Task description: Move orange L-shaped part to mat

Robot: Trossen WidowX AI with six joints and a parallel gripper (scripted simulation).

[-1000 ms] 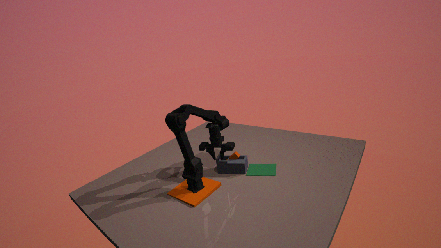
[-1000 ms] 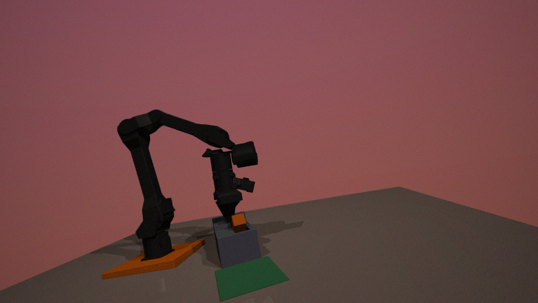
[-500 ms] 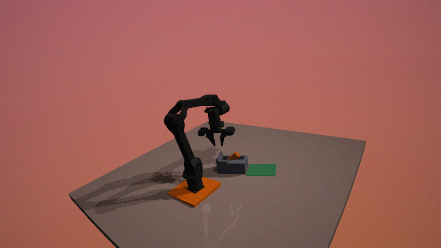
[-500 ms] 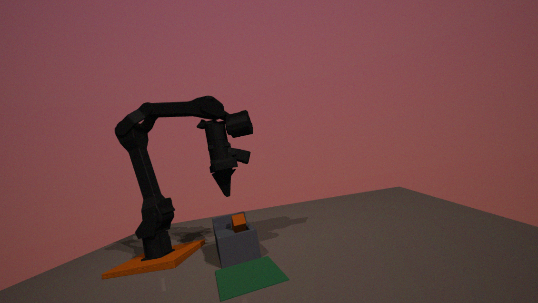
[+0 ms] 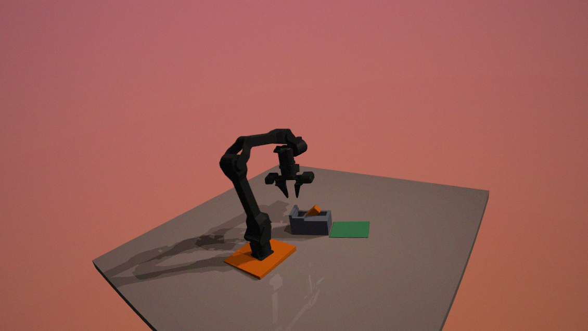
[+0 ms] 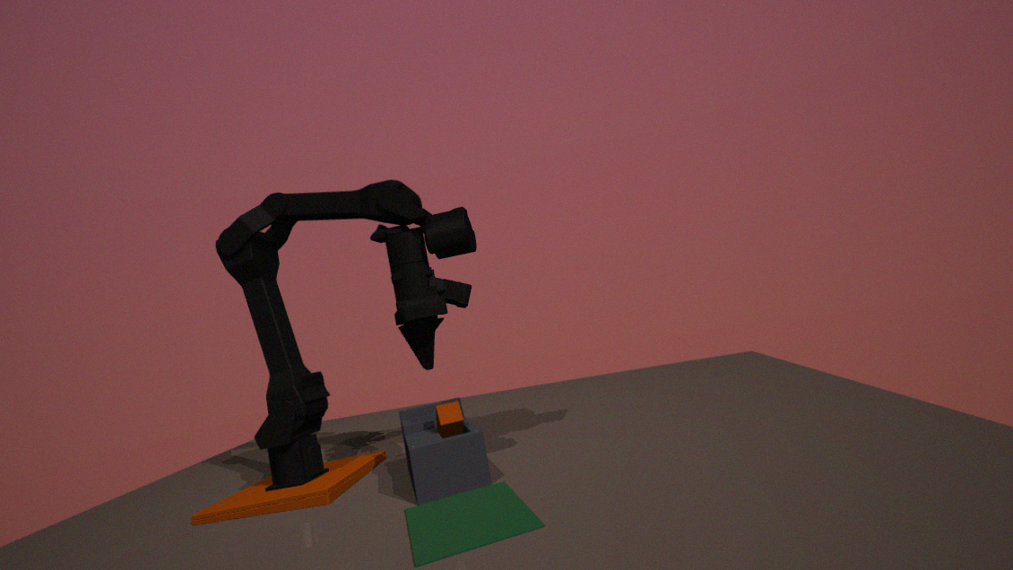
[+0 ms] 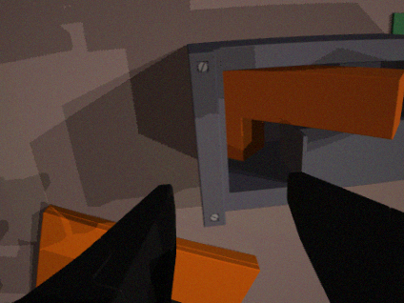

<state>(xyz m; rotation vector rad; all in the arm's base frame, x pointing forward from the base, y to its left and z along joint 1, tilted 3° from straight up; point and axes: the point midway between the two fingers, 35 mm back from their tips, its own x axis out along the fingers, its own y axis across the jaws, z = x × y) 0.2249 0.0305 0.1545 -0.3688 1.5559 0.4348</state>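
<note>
The orange L-shaped part is 10 mm ahead of my gripper tip, 40 mm to the right of it and 100 mm below it. Round my gripper tip: green mat (100 mm ahead, 200 mm to the right, 160 mm below).
</note>
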